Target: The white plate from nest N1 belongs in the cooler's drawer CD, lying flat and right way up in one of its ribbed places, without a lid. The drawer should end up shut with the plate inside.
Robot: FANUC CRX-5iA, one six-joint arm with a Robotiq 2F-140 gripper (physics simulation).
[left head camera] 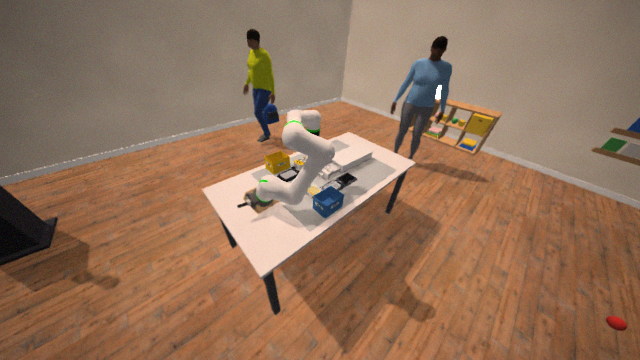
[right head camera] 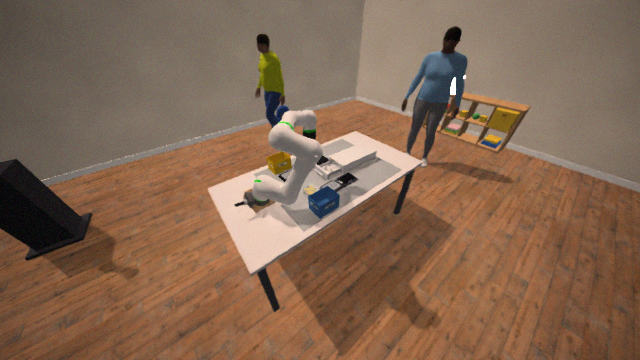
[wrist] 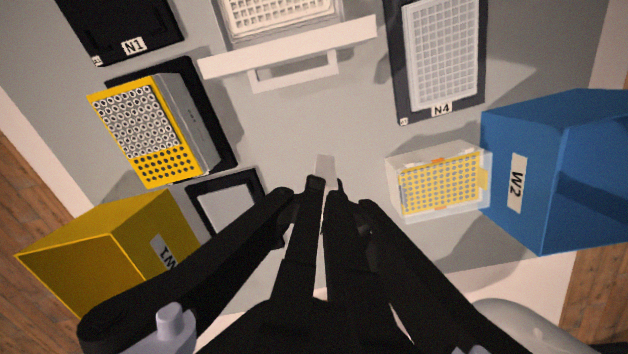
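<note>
My gripper is shut and empty, with the grey mat beneath its tips, out in front of the drawer's handle. In the head views it is hidden behind the arm. The cooler's drawer stands open. A white plate lies in it, wells up and apparently flat, with no lid visible; its far part is cut off by the wrist view's top edge, and I cannot tell its exact ribbed place. The cooler is a low white box. Nest N1 is black, and its visible part bears no plate.
Nest N4 holds a pale plate. A yellow-topped tip rack sits on a black nest. A yellow-gridded box stands beside blue bin W2. Yellow bin W1 stands at the other side.
</note>
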